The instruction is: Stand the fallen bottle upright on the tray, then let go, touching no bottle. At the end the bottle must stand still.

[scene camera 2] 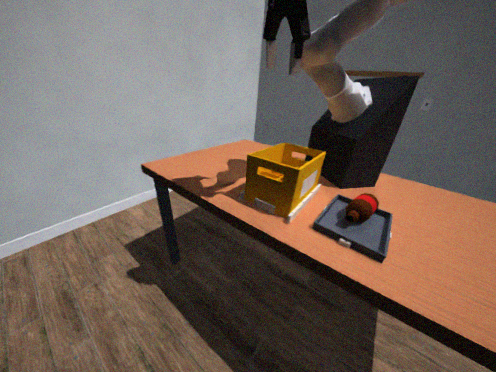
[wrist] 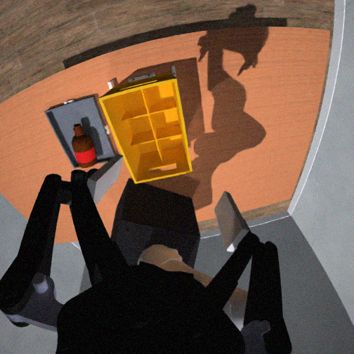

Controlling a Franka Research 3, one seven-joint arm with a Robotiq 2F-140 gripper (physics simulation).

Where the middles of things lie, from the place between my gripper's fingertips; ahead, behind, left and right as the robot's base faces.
My gripper is now 10 mm past the brown bottle (scene camera 2: 360, 209), 330 mm to the right of it and 390 mm above it.
